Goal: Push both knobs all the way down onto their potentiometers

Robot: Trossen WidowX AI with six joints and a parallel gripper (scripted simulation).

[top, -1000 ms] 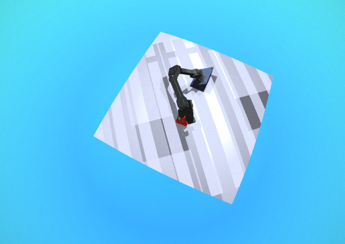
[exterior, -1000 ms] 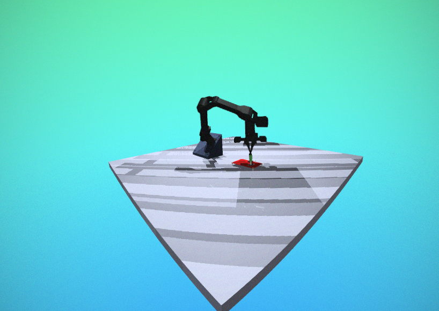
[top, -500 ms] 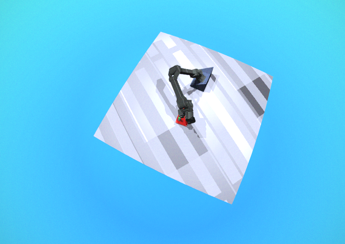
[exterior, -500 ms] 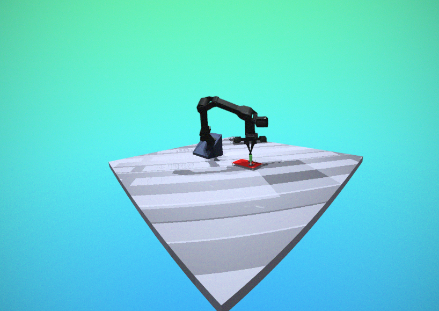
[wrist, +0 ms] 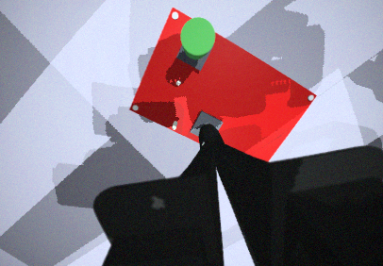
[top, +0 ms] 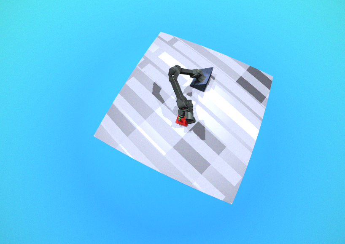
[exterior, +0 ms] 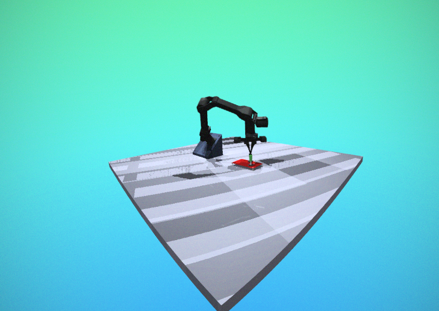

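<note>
Right now my gripper tip is 2 cm above the potentiometer. Round my gripper tip: green knob: 5 cm ahead, 5 cm to the right, 1 cm below.
</note>
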